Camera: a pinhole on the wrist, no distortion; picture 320 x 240 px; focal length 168.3 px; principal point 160.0 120.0 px. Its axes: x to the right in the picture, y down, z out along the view. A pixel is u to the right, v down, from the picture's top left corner.
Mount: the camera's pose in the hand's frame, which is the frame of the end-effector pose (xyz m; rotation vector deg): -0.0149 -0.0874 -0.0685 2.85 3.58 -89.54
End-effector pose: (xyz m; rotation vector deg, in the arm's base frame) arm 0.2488 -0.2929 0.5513 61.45 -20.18 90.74
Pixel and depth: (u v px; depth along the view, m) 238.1 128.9 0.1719
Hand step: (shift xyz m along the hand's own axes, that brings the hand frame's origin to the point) -0.0038 -0.1792 0.0972
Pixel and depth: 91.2 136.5 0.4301
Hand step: 0.0296 0.0576 0.3727
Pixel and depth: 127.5 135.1 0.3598
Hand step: 0.0199 -0.0436 0.2951
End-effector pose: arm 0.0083 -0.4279 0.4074 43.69 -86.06 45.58
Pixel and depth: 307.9 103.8 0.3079
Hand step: -0.0401 -0.3795 0.2195
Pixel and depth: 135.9 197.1 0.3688
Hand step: 0.1568 -0.0598 0.3018
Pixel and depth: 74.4 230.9 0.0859
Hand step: 0.0421 -0.0495 0.0199
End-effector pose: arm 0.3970 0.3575 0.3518 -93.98 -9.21 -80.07
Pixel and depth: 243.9 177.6 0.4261
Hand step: 0.1360 -0.3286 0.3402
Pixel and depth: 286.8 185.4 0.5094
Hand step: 0.1900 -0.5051 0.4106
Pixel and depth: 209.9 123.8 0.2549
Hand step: -0.0065 -0.1809 0.1803
